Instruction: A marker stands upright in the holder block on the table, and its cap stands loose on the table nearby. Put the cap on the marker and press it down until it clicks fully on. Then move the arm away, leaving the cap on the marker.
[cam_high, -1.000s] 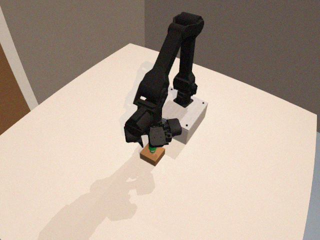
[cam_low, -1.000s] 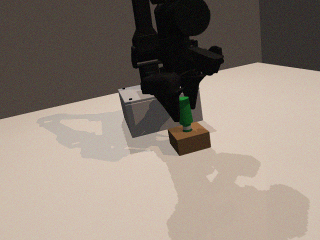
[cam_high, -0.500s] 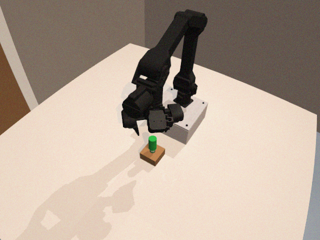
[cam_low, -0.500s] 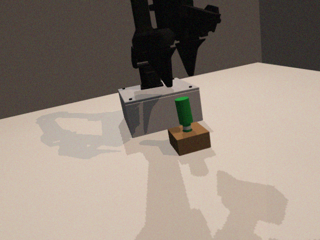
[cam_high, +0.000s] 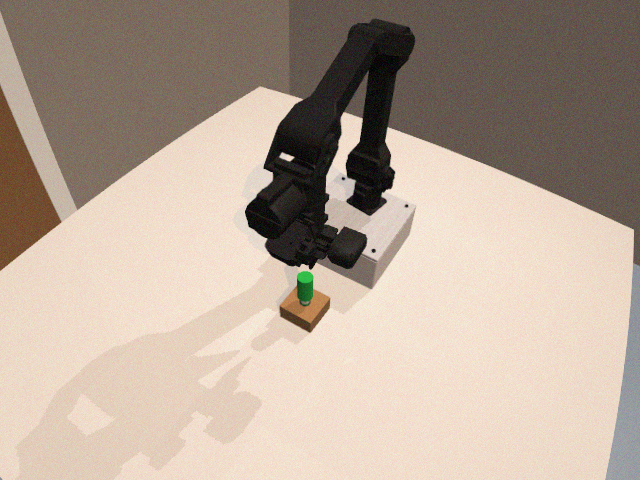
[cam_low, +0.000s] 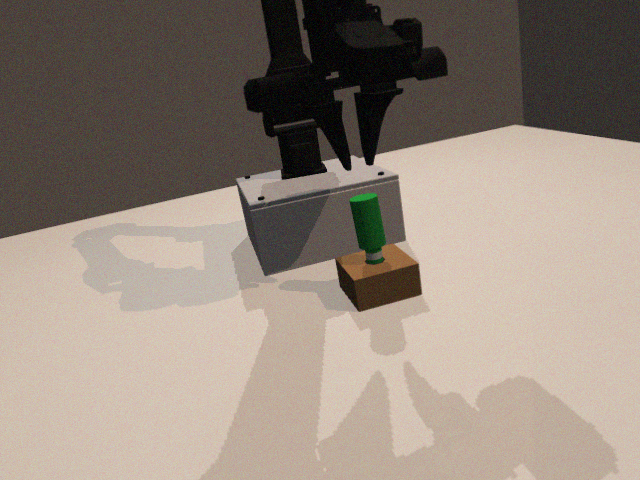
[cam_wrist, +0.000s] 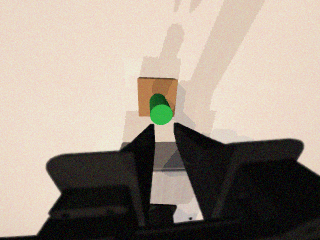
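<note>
The green cap lies 60 mm below my gripper tip. From my gripper tip the other things lie so: brown holder block 120 mm below.
</note>
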